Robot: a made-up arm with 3 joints. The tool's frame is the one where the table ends. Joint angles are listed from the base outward.
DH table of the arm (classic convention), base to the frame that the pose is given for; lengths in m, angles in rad. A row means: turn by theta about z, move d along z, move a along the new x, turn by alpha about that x. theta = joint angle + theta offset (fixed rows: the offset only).
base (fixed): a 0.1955; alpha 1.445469; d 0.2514; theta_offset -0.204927
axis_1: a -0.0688; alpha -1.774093; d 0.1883; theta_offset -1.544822
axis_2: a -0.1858; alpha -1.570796; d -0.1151; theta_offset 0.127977
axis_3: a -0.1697; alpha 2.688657; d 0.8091; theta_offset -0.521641
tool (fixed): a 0; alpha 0; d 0.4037; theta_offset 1.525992
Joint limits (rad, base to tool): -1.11..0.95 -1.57..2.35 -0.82..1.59
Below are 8 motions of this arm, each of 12 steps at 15 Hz.
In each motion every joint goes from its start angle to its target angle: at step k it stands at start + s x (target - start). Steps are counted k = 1, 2, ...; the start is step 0. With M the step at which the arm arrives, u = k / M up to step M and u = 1 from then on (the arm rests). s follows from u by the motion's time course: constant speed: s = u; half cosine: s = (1 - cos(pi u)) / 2; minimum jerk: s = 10 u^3 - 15 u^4 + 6 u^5.
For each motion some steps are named. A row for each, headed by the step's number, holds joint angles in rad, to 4 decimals.
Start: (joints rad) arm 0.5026 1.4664 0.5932
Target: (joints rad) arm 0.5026 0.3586 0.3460
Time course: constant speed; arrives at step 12
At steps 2, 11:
2: 0.5026 1.2818 0.5520
11: 0.5026 0.4509 0.3666

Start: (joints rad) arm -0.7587 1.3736 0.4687
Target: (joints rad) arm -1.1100 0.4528 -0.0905
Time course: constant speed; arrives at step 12
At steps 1, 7, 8, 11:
1: -0.7880 1.2969 0.4221
7: -0.9636 0.8365 0.1425
8: -0.9929 0.7597 0.0959
11: -1.0807 0.5295 -0.0439

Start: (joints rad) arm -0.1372 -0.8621 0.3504
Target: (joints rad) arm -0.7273 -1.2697 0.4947
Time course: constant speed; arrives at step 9
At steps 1, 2, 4, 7, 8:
1: -0.2028 -0.9074 0.3664
2: -0.2683 -0.9527 0.3825
4: -0.3995 -1.0433 0.4145
7: -0.5962 -1.1791 0.4626
8: -0.6617 -1.2244 0.4787

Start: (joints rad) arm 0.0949 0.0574 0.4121
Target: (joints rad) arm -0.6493 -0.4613 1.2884
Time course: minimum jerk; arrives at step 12
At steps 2, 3, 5, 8, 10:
2: 0.0685 0.0390 0.4432
3: 0.0179 0.0037 0.5028
5: -0.1631 -0.1224 0.7158
8: -0.4931 -0.3524 1.1045
10: -0.6229 -0.4429 1.2573

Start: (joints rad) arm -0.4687 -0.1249 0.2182
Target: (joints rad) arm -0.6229 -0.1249 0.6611
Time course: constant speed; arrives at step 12
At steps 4, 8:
4: -0.5201 -0.1249 0.3658
8: -0.5715 -0.1249 0.5135

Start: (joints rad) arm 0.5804 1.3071 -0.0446
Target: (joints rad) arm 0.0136 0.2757 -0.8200
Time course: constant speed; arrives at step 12
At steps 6, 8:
6: 0.2970 0.7914 -0.4323
8: 0.2025 0.6195 -0.5615

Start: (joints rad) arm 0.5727 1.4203 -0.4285
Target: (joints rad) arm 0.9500 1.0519 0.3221
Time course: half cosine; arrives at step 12
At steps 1, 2, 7, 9, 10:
1: 0.5791 1.4140 -0.4157
2: 0.5980 1.3956 -0.3782
7: 0.8102 1.1884 0.0439
9: 0.8947 1.1059 0.2122
10: 0.9247 1.0766 0.2718

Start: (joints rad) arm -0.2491 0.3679 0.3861
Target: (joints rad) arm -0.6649 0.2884 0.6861
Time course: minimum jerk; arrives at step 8
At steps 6, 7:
6: -0.6219 0.2966 0.6550
7: -0.6582 0.2897 0.6813

